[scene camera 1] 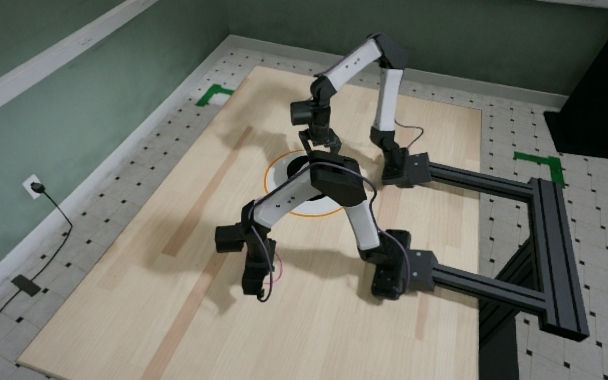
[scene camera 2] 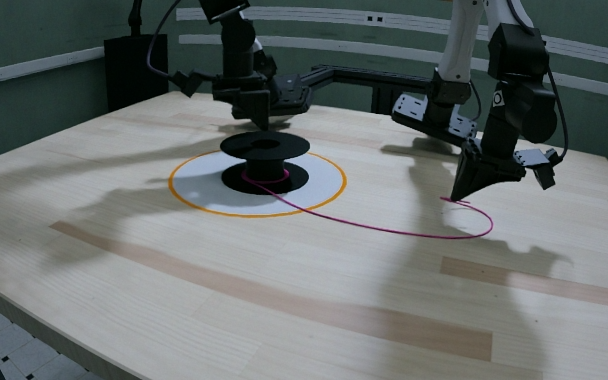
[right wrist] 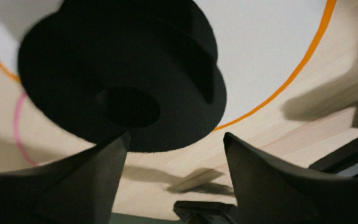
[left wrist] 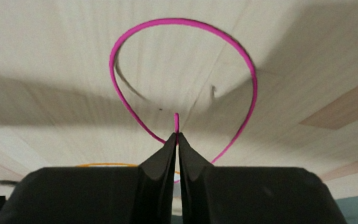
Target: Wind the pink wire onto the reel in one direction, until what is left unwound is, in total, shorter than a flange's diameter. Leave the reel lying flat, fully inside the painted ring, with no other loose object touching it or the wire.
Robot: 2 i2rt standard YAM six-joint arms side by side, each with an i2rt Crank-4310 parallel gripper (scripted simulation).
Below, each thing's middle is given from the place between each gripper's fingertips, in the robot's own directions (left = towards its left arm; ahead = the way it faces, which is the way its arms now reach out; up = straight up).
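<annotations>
The black reel (scene camera 2: pixel 265 164) is 40 mm ahead of my right hand (scene camera 2: pixel 262 124), and it sits 20 mm to the left of that hand and 60 mm below it.
Counted from my left hand (scene camera 2: pixel 453 200), the reel is 35 cm to the right, 7 cm behind and 1 cm below.
</annotations>
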